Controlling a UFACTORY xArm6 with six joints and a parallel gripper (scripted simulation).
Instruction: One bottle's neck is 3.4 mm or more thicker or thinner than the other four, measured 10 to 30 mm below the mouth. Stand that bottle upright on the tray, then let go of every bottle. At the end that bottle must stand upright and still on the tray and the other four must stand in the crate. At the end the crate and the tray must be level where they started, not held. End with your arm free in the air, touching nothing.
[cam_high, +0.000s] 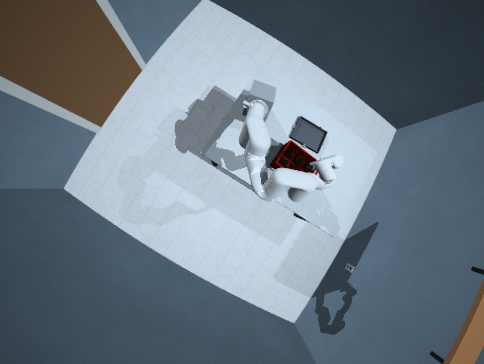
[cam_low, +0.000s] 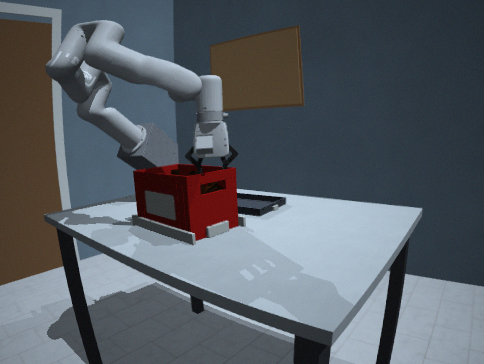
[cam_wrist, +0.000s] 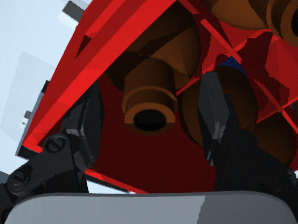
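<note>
Right now the red crate is 10 cm behind my hand, 2 cm to the right of it and 7 cm below it. Also, from my hand: glass bottle (18 cm behind, 3 cm to the left, 7 cm below); then dark tray (5 cm behind, 26 cm to the left, 15 cm below).
</note>
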